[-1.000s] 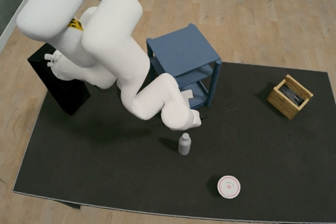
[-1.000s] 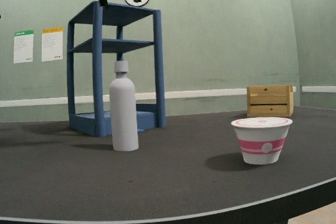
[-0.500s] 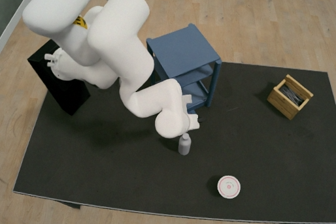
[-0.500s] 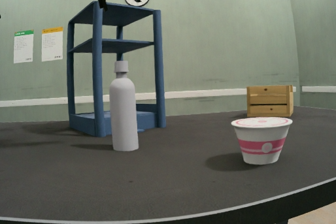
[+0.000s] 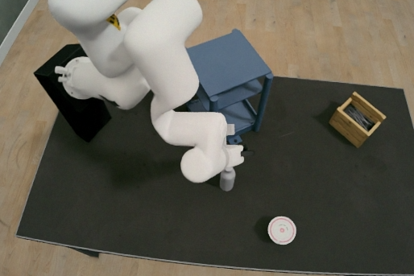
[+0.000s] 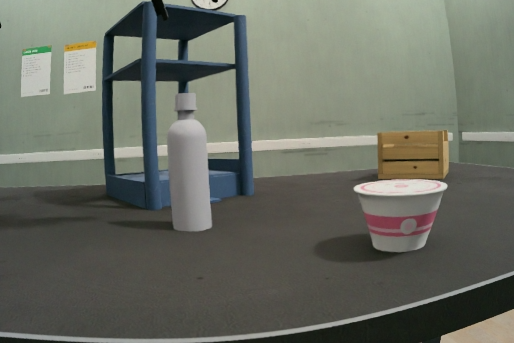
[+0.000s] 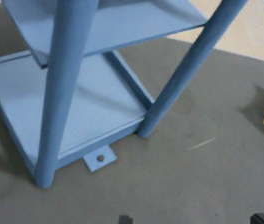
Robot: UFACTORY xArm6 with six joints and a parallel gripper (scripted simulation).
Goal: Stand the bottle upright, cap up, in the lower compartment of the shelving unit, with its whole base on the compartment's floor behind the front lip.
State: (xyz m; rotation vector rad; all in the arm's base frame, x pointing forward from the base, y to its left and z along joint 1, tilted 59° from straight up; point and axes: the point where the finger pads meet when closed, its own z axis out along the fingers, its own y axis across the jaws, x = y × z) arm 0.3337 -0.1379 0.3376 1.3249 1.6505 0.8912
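Now: hand 190 mm above the bottle. From my hand the other things lie so: pink cup 90 mm ahead, 250 mm to the right, 270 mm below; shelving unit 110 mm ahead, 270 mm to the left, 120 mm below; wooden crate 600 mm ahead, 260 mm below.
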